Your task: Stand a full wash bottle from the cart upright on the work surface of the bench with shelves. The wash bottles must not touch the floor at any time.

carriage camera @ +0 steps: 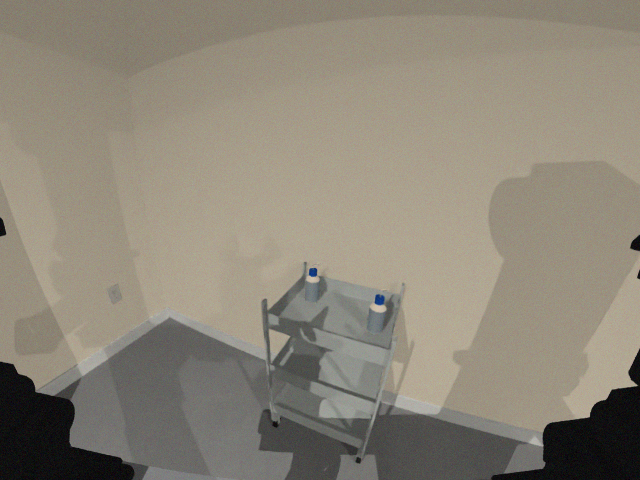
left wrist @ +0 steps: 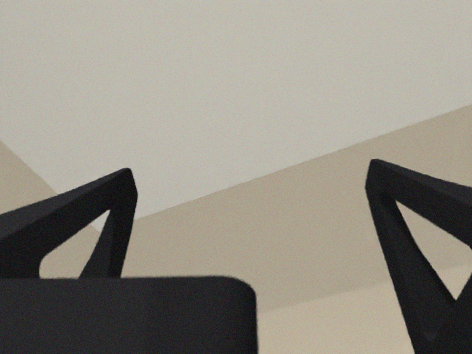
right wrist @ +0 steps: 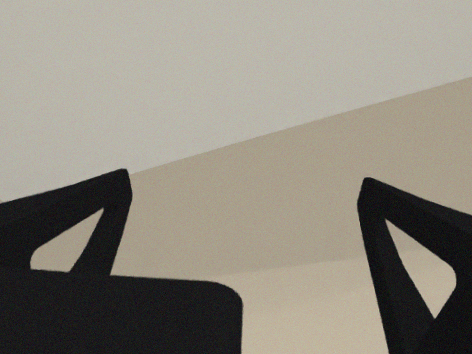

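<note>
Visible: a grey metal cart (carriage camera: pixel 332 366), along with my right gripper (right wrist: pixel 244 186) and my left gripper (left wrist: pixel 249 177).
</note>
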